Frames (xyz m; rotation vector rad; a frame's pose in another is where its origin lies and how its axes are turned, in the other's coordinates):
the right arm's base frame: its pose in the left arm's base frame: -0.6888 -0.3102 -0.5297 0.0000 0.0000 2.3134
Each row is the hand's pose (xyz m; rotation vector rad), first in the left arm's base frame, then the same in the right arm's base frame.
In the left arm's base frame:
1: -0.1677 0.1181 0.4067 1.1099 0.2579 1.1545
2: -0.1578 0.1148 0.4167 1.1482 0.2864 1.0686
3: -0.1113 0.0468 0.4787 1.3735 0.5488 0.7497
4: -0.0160 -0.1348 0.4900 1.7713 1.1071 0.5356
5: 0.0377 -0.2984 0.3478 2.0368 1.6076 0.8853
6: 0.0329 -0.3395 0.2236 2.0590 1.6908 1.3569
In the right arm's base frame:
1: -0.0368 -0.6735 0.9364 0.6669 -0.8913 -0.9243
2: -0.0460 -0.6786 0.9464 0.7182 -0.9282 -0.9874
3: -0.1275 -0.6669 1.0084 1.0980 -1.0787 -1.1335
4: -0.3257 -0.6143 1.0197 1.7922 -1.2210 -0.8763
5: -0.4826 -0.5432 0.8775 2.1018 -1.1171 -0.1399
6: -0.5096 -0.5119 0.7533 1.9642 -0.9957 0.2793

